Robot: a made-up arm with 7 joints. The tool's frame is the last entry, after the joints. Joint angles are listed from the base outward.
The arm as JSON. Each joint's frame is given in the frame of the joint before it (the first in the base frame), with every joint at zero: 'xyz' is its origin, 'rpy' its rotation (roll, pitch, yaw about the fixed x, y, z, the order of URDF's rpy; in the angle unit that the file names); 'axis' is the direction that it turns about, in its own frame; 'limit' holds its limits. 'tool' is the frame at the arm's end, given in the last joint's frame.
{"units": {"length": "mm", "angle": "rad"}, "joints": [
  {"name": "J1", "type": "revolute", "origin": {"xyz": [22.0, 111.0, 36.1], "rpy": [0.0, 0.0, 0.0]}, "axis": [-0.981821, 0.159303, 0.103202], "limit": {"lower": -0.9, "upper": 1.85}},
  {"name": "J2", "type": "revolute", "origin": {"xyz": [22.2, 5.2, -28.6], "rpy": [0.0, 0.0, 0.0]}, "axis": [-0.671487, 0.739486, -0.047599], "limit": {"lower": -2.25, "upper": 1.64}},
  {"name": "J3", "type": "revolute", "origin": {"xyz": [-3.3, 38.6, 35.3], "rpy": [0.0, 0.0, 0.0]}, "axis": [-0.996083, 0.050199, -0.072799], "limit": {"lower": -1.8, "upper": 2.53}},
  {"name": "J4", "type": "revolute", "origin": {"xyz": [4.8, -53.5, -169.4], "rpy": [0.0, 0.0, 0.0]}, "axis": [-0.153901, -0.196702, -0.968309], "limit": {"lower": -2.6, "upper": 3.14}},
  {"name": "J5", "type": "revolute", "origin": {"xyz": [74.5, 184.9, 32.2], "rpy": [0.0, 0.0, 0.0]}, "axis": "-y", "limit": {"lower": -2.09, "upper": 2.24}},
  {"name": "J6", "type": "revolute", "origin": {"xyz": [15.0, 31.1, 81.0], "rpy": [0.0, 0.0, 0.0]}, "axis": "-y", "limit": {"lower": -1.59, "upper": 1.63}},
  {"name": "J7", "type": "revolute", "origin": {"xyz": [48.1, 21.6, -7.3], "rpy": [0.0, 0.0, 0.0]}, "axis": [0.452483, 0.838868, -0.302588], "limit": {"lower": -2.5, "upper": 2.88}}
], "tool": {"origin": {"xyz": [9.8, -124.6, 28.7], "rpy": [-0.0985, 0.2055, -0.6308]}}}
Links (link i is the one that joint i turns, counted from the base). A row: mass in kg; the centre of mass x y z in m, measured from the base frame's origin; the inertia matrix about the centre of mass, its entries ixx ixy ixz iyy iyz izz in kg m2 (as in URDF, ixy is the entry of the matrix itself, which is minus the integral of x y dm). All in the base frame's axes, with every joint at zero. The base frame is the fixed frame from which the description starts. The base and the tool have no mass.
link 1: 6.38; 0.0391 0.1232 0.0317; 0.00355 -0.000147 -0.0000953 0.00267 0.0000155 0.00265
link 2: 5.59; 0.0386 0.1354 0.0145; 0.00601 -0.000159 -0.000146 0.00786 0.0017 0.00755
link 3: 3; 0.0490 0.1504 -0.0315; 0.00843 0.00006 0.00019 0.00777 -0.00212 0.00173
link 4: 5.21; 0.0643 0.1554 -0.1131; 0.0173 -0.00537 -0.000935 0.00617 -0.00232 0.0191
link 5: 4; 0.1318 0.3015 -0.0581; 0.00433 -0.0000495 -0.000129 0.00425 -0.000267 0.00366
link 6: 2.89; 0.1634 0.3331 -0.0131; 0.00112 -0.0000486 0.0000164 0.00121 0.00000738 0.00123
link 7: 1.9; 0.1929 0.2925 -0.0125; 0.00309 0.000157 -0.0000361 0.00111 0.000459 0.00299
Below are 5 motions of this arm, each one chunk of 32 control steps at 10 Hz.
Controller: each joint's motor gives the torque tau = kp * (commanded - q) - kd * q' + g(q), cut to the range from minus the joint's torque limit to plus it. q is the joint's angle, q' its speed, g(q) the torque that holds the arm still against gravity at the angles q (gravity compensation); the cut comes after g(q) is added. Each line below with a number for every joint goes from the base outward.
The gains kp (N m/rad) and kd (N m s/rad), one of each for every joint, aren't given. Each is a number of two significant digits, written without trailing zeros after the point. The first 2 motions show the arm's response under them.
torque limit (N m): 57 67 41 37 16 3.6 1.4
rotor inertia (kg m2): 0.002 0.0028 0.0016 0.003 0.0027 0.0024 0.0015
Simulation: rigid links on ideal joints. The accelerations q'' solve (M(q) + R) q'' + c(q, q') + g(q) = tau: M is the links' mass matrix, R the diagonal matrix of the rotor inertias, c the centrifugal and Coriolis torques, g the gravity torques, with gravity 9.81 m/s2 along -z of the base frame. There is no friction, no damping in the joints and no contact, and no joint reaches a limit. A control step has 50 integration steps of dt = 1/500 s. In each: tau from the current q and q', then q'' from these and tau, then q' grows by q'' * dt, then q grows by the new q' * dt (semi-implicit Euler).
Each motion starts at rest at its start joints. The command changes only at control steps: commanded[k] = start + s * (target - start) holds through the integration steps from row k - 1 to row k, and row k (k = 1, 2, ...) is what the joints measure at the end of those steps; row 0 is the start. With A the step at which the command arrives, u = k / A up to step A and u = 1 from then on. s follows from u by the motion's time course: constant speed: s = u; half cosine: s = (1 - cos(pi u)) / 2; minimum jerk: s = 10 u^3 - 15 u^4 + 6 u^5; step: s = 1 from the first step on.
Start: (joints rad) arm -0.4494 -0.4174 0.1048 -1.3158 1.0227 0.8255 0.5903
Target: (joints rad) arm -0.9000 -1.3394 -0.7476 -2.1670 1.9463 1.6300 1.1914
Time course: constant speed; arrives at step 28
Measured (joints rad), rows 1 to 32:
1: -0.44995 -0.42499 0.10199 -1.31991 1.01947 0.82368 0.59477
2: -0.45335 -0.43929 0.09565 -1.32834 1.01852 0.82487 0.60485
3: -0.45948 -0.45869 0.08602 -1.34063 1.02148 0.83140 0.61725
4: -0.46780 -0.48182 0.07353 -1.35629 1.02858 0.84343 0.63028
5: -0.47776 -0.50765 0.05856 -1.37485 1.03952 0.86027 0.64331
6: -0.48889 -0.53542 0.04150 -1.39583 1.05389 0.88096 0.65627
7: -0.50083 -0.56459 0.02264 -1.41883 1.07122 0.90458 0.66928
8: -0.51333 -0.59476 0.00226 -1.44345 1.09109 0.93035 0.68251
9: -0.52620 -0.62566 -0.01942 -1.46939 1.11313 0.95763 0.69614
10: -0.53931 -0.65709 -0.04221 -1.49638 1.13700 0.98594 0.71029
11: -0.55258 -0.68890 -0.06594 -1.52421 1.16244 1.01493 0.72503
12: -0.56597 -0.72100 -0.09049 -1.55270 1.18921 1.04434 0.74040
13: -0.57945 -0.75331 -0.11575 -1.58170 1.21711 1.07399 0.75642
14: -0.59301 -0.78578 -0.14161 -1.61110 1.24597 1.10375 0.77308
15: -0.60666 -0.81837 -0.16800 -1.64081 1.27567 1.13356 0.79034
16: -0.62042 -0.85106 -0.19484 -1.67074 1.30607 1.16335 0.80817
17: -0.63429 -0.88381 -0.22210 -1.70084 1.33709 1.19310 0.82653
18: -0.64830 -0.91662 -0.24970 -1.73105 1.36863 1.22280 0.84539
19: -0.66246 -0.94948 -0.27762 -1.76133 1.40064 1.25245 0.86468
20: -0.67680 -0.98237 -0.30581 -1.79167 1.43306 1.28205 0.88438
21: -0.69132 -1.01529 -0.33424 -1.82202 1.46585 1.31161 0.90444
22: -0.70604 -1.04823 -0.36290 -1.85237 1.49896 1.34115 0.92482
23: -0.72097 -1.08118 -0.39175 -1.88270 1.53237 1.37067 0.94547
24: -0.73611 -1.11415 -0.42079 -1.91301 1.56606 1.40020 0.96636
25: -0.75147 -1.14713 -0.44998 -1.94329 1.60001 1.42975 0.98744
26: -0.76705 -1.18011 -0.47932 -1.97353 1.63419 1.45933 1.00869
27: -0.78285 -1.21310 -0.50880 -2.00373 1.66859 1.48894 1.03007
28: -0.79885 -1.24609 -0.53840 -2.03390 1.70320 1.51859 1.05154
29: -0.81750 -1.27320 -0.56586 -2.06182 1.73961 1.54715 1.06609
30: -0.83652 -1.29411 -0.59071 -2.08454 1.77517 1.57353 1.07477
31: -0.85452 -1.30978 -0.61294 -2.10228 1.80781 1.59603 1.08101
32: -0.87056 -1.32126 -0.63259 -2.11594 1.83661 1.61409 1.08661
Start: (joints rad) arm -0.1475 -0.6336 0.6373 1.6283 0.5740 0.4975 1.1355
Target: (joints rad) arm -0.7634 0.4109 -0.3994 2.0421 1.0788 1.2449 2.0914
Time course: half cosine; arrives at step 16
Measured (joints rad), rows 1 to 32:
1: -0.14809 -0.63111 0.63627 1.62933 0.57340 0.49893 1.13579
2: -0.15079 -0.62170 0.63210 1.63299 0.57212 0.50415 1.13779
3: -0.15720 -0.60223 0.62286 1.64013 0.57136 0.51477 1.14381
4: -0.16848 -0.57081 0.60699 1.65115 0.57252 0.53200 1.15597
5: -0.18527 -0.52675 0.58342 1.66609 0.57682 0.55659 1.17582
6: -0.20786 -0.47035 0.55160 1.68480 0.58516 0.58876 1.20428
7: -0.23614 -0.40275 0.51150 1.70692 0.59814 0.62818 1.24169
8: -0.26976 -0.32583 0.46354 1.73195 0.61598 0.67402 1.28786
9: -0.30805 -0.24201 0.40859 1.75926 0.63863 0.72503 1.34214
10: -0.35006 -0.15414 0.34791 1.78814 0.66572 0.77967 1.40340
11: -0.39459 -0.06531 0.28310 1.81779 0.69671 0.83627 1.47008
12: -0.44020 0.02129 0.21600 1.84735 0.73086 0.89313 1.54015
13: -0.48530 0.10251 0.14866 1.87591 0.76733 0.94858 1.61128
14: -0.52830 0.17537 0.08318 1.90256 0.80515 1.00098 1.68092
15: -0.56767 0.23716 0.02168 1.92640 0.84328 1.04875 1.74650
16: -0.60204 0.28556 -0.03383 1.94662 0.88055 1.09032 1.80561
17: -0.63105 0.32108 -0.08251 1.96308 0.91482 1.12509 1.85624
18: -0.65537 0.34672 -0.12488 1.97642 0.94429 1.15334 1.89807
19: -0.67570 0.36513 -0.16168 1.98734 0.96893 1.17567 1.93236
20: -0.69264 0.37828 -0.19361 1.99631 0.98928 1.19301 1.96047
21: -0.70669 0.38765 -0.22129 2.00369 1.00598 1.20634 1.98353
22: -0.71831 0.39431 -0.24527 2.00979 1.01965 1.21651 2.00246
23: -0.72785 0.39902 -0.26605 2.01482 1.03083 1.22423 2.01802
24: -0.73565 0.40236 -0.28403 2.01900 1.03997 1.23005 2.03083
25: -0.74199 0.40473 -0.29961 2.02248 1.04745 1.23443 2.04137
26: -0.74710 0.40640 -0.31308 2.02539 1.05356 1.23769 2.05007
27: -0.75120 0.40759 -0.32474 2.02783 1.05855 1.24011 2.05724
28: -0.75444 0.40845 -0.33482 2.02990 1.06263 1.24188 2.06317
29: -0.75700 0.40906 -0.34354 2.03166 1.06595 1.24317 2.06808
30: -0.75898 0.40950 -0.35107 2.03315 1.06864 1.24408 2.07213
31: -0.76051 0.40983 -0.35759 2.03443 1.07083 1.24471 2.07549
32: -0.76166 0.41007 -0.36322 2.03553 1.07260 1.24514 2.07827
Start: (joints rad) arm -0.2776 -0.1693 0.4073 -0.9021 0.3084 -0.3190 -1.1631
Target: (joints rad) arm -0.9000 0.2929 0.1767 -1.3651 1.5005 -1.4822 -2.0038
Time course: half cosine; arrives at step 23
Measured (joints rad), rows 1 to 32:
1: -0.27796 -0.16873 0.40722 -0.90226 0.30866 -0.32006 -1.16350
2: -0.27942 -0.16658 0.40689 -0.90303 0.30989 -0.32434 -1.16492
3: -0.28265 -0.16215 0.40609 -0.90505 0.31303 -0.33368 -1.16792
4: -0.28820 -0.15497 0.40463 -0.90883 0.31911 -0.34924 -1.17312
5: -0.29653 -0.14479 0.40236 -0.91482 0.32904 -0.37165 -1.18118
6: -0.30796 -0.13151 0.39913 -0.92330 0.34359 -0.40113 -1.19271
7: -0.32273 -0.11519 0.39484 -0.93445 0.36336 -0.43759 -1.20816
8: -0.34095 -0.09600 0.38941 -0.94835 0.38872 -0.48065 -1.22788
9: -0.36263 -0.07420 0.38281 -0.96494 0.41988 -0.52973 -1.25206
10: -0.38768 -0.05011 0.37504 -0.98410 0.45682 -0.58405 -1.28074
11: -0.41591 -0.02414 0.36614 -1.00560 0.49934 -0.64271 -1.31383
12: -0.44700 0.00328 0.35619 -1.02915 0.54705 -0.70467 -1.35108
13: -0.48055 0.03168 0.34531 -1.05441 0.59938 -0.76887 -1.39211
14: -0.51600 0.06058 0.33366 -1.08098 0.65561 -0.83422 -1.43641
15: -0.55274 0.08946 0.32144 -1.10841 0.71487 -0.89967 -1.48329
16: -0.59004 0.11784 0.30887 -1.13625 0.77620 -0.96424 -1.53197
17: -0.62713 0.14520 0.29622 -1.16399 0.83856 -1.02701 -1.58154
18: -0.66324 0.17105 0.28372 -1.19113 0.90088 -1.08711 -1.63102
19: -0.69762 0.19490 0.27162 -1.21718 0.96208 -1.14371 -1.67942
20: -0.72958 0.21632 0.26015 -1.24163 1.02109 -1.19599 -1.72573
21: -0.75853 0.23488 0.24952 -1.26402 1.07689 -1.24312 -1.76903
22: -0.78396 0.25021 0.23990 -1.28390 1.12849 -1.28427 -1.80848
23: -0.80545 0.26203 0.23143 -1.30089 1.17502 -1.31868 -1.84334
24: -0.82306 0.27064 0.22413 -1.31480 1.21615 -1.34676 -1.87323
25: -0.83733 0.27684 0.21783 -1.32586 1.25220 -1.36997 -1.89821
26: -0.84890 0.28130 0.21240 -1.33454 1.28368 -1.38935 -1.91868
27: -0.85829 0.28450 0.20770 -1.34131 1.31113 -1.40558 -1.93528
28: -0.86593 0.28680 0.20362 -1.34659 1.33505 -1.41913 -1.94869
29: -0.87216 0.28844 0.20009 -1.35068 1.35590 -1.43042 -1.95950
30: -0.87724 0.28963 0.19702 -1.35387 1.37410 -1.43978 -1.96823
31: -0.88139 0.29048 0.19435 -1.35635 1.38997 -1.44752 -1.97527
32: -0.88478 0.29109 0.19204 -1.35827 1.40383 -1.45389 -1.98095

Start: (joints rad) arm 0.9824 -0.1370 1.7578 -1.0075 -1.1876 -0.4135 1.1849
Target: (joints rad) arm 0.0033 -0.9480 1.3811 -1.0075 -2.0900 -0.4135 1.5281
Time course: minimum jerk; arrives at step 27
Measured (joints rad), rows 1 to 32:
1: 0.98239 -0.13707 1.75781 -1.00751 -1.18770 -0.41353 1.18489
2: 0.98229 -0.13762 1.75783 -1.00761 -1.18841 -0.41370 1.18482
3: 0.98181 -0.13936 1.75784 -1.00785 -1.19058 -0.41418 1.18468
4: 0.98039 -0.14316 1.75769 -1.00827 -1.19511 -0.41502 1.18453
5: 0.97730 -0.14993 1.75718 -1.00886 -1.20280 -0.41619 1.18452
6: 0.97164 -0.16056 1.75602 -1.00956 -1.21428 -0.41756 1.18487
7: 0.96253 -0.17574 1.75388 -1.01032 -1.23000 -0.41887 1.18586
8: 0.94913 -0.19601 1.75046 -1.01105 -1.25022 -0.41981 1.18774
9: 0.93077 -0.22167 1.74547 -1.01168 -1.27501 -0.42006 1.19074
10: 0.90696 -0.25276 1.73867 -1.01213 -1.30430 -0.41930 1.19503
11: 0.87742 -0.28910 1.72989 -1.01234 -1.33782 -0.41727 1.20078
12: 0.84213 -0.33026 1.71904 -1.01229 -1.37515 -0.41384 1.20811
13: 0.80125 -0.37562 1.70610 -1.01197 -1.41571 -0.40903 1.21711
14: 0.75517 -0.42438 1.69114 -1.01143 -1.45879 -0.40299 1.22790
15: 0.70442 -0.47561 1.67429 -1.01069 -1.50353 -0.39606 1.24058
16: 0.64970 -0.52825 1.65576 -1.00984 -1.54903 -0.38869 1.25525
17: 0.59184 -0.58122 1.63581 -1.00893 -1.59434 -0.38141 1.27198
18: 0.53177 -0.63341 1.61475 -1.00802 -1.63851 -0.37477 1.29075
19: 0.47056 -0.68375 1.59293 -1.00713 -1.68067 -0.36933 1.31148
20: 0.40932 -0.73122 1.57074 -1.00625 -1.72006 -0.36552 1.33395
21: 0.34923 -0.77491 1.54860 -1.00537 -1.75603 -0.36365 1.35781
22: 0.29148 -0.81408 1.52691 -1.00444 -1.78814 -0.36388 1.38254
23: 0.23722 -0.84816 1.50608 -1.00342 -1.81615 -0.36614 1.40753
24: 0.18750 -0.87680 1.48650 -1.00231 -1.84004 -0.37022 1.43205
25: 0.14318 -0.89993 1.46852 -1.00112 -1.86010 -0.37570 1.45533
26: 0.10489 -0.91776 1.45240 -0.99994 -1.87687 -0.38209 1.47663
27: 0.07294 -0.93087 1.43832 -0.99889 -1.89122 -0.38881 1.49534
28: 0.04727 -0.94012 1.42637 -0.99811 -1.90421 -0.39529 1.51096
29: 0.02744 -0.94636 1.41645 -0.99769 -1.91663 -0.40108 1.52333
30: 0.01276 -0.95030 1.40841 -0.99763 -1.92891 -0.40592 1.53258
31: 0.00244 -0.95254 1.40203 -0.99792 -1.94120 -0.40973 1.53904
32: -0.00432 -0.95357 1.39707 -0.99848 -1.95349 -0.41253 1.54313

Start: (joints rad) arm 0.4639 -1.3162 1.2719 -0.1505 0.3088 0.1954 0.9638
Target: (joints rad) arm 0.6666 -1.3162 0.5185 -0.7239 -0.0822 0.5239 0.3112
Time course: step
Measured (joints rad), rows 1 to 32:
1: 0.50399 -1.31257 1.20436 -0.20738 0.19045 0.18992 0.87906
2: 0.53041 -1.31230 1.12034 -0.28873 0.11690 0.21548 0.80477
3: 0.55157 -1.31328 1.04108 -0.36611 0.07992 0.26383 0.74023
4: 0.56981 -1.31447 0.97027 -0.43381 0.06096 0.31644 0.67992
5: 0.58561 -1.31555 0.90837 -0.49075 0.05069 0.36516 0.62440
6: 0.59919 -1.31643 0.85477 -0.53764 0.04436 0.40699 0.57448
7: 0.61078 -1.31706 0.80857 -0.57577 0.03952 0.44123 0.53060
8: 0.62058 -1.31748 0.76881 -0.60653 0.03493 0.46828 0.49276
9: 0.62879 -1.31772 0.73460 -0.63119 0.03004 0.48901 0.46062
10: 0.63561 -1.31783 0.70516 -0.65087 0.02463 0.50444 0.43367
11: 0.64122 -1.31785 0.67981 -0.66651 0.01872 0.51557 0.41129
12: 0.64580 -1.31781 0.65796 -0.67889 0.01240 0.52331 0.39283
13: 0.64950 -1.31773 0.63912 -0.68865 0.00581 0.52847 0.37769
14: 0.65247 -1.31764 0.62285 -0.69633 -0.00088 0.53168 0.36531
15: 0.65485 -1.31754 0.60880 -0.70235 -0.00754 0.53348 0.35522
16: 0.65674 -1.31743 0.59666 -0.70706 -0.01404 0.53428 0.34701
17: 0.65825 -1.31733 0.58616 -0.71073 -0.02029 0.53438 0.34034
18: 0.65946 -1.31724 0.57708 -0.71359 -0.02623 0.53404 0.33491
19: 0.66043 -1.31714 0.56922 -0.71581 -0.03179 0.53341 0.33050
20: 0.66123 -1.31706 0.56243 -0.71755 -0.03696 0.53263 0.32691
21: 0.66189 -1.31697 0.55654 -0.71889 -0.04171 0.53177 0.32399
22: 0.66243 -1.31690 0.55145 -0.71994 -0.04607 0.53091 0.32162
23: 0.66290 -1.31682 0.54704 -0.72076 -0.05002 0.53008 0.31969
24: 0.66330 -1.31676 0.54322 -0.72140 -0.05360 0.52930 0.31812
25: 0.66365 -1.31670 0.53992 -0.72190 -0.05683 0.52859 0.31684
26: 0.66396 -1.31664 0.53706 -0.72230 -0.05972 0.52795 0.31580
27: 0.66424 -1.31659 0.53458 -0.72261 -0.06230 0.52737 0.31495
28: 0.66449 -1.31654 0.53244 -0.72286 -0.06461 0.52687 0.31426
29: 0.66471 -1.31650 0.53058 -0.72306 -0.06667 0.52642 0.31370
30: 0.66491 -1.31646 0.52897 -0.72321 -0.06849 0.52604 0.31324
31: 0.66510 -1.31643 0.52757 -0.72334 -0.07011 0.52571 0.31286
32: 0.66526 -1.31640 0.52637 -0.72344 -0.07154 0.52542 0.31256

